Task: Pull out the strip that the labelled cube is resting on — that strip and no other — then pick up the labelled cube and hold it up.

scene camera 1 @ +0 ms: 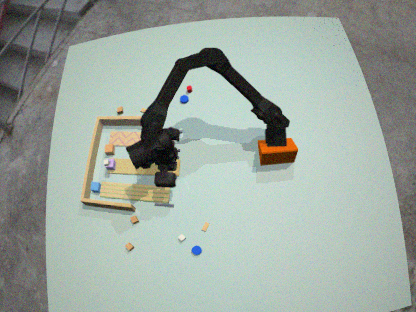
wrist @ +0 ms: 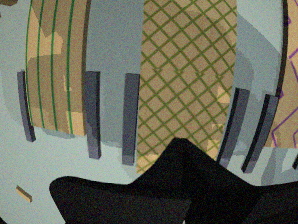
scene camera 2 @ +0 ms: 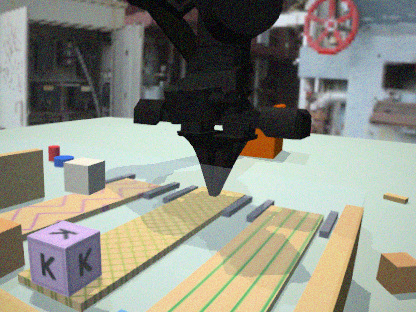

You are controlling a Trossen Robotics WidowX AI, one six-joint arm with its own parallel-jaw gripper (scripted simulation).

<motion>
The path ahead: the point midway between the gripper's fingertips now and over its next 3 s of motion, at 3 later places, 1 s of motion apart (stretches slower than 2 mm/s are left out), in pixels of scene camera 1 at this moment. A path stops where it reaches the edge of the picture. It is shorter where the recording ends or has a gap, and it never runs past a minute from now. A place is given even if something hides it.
The gripper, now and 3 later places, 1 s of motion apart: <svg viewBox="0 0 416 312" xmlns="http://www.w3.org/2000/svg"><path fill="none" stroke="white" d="M171 167L183 168L196 169L211 170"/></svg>
</motion>
